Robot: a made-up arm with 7 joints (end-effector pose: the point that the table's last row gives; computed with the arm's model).
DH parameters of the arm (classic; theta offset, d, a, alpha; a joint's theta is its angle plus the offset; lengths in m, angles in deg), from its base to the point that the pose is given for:
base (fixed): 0 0 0 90
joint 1: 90 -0.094 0 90
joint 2: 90 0 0 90
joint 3: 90 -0.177 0 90
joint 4: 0 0 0 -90
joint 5: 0 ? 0 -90
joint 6: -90 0 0 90
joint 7: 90 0 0 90
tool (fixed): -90 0 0 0
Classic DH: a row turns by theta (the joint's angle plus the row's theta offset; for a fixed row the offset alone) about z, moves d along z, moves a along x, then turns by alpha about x.
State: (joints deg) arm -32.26 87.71 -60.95 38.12 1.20 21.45 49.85
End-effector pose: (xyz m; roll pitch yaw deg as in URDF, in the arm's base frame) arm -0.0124 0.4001 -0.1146 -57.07 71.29 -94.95
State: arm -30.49 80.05 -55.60 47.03 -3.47 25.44 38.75
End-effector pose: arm -0.0164 0.3642 -0.1656 -35.70 59.92 -84.61
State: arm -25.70 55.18 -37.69 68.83 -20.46 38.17 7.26
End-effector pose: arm 0.0191 0.2344 -0.2478 18.20 31.29 -69.21
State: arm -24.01 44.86 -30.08 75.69 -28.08 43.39 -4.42
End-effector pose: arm 0.0428 0.1901 -0.2522 39.38 22.64 -62.82
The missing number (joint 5, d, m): -0.169
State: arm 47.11 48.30 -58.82 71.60 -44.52 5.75 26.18
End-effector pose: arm 0.2438 0.1747 -0.1132 53.90 20.37 -106.08
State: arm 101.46 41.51 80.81 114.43 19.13 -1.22 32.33
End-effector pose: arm -0.0249 0.2787 0.0200 -119.28 27.48 -111.04
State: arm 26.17 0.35 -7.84 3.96 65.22 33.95 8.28
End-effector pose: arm 0.1628 0.0945 -0.3051 -34.32 15.13 46.20
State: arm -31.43 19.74 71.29 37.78 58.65 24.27 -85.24
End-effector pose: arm -0.1068 0.2912 -0.2385 72.85 -29.68 112.04
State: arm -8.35 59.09 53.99 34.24 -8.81 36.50 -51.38
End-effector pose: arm 0.0413 0.4052 -0.1038 108.58 -29.83 28.44
